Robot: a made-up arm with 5 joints. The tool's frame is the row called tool.
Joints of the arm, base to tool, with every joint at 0 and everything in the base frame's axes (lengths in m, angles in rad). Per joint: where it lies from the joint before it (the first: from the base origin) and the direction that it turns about. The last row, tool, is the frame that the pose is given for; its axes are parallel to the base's.
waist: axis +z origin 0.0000 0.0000 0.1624
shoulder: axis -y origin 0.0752 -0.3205 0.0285
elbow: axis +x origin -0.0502 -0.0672 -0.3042
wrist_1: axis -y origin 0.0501 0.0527 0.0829
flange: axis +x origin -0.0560 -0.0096 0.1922
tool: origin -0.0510 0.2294 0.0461
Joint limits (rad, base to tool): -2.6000..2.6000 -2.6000..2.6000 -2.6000..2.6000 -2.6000..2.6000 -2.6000..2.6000
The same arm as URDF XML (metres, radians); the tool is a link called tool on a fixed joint. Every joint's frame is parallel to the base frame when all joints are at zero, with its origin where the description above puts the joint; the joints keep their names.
<robot name="arm">
<joint name="waist" type="revolute"><parent link="base"/><child link="link1"/><origin xyz="0 0 0.1624"/><axis xyz="0 0 1"/><limit lower="-2.6" upper="2.6"/></joint>
<joint name="shoulder" type="revolute"><parent link="link1"/><child link="link2"/><origin xyz="0.0752 -0.3205 0.0285"/><axis xyz="0 -1 0"/><limit lower="-2.6" upper="2.6"/></joint>
<joint name="elbow" type="revolute"><parent link="link2"/><child link="link3"/><origin xyz="-0.0502 -0.0672 -0.3042"/><axis xyz="1 0 0"/><limit lower="-2.6" upper="2.6"/></joint>
<joint name="wrist_1" type="revolute"><parent link="link3"/><child link="link4"/><origin xyz="0.0501 0.0527 0.0829"/><axis xyz="0 -1 0"/><limit lower="-2.6" upper="2.6"/></joint>
<joint name="flange" type="revolute"><parent link="link4"/><child link="link5"/><origin xyz="-0.056 -0.0096 0.1922"/><axis xyz="1 0 0"/><limit lower="-2.6" upper="2.6"/></joint>
<joint name="tool_fixed" type="fixed"><parent link="link5"/><child link="tool"/><origin xyz="-0.051 0.2294 0.0461"/></joint>
<link name="base"/>
<link name="link1"/>
<link name="link2"/>
<link name="link3"/>
<link name="link4"/>
<link name="link5"/>
<link name="tool"/>
</robot>

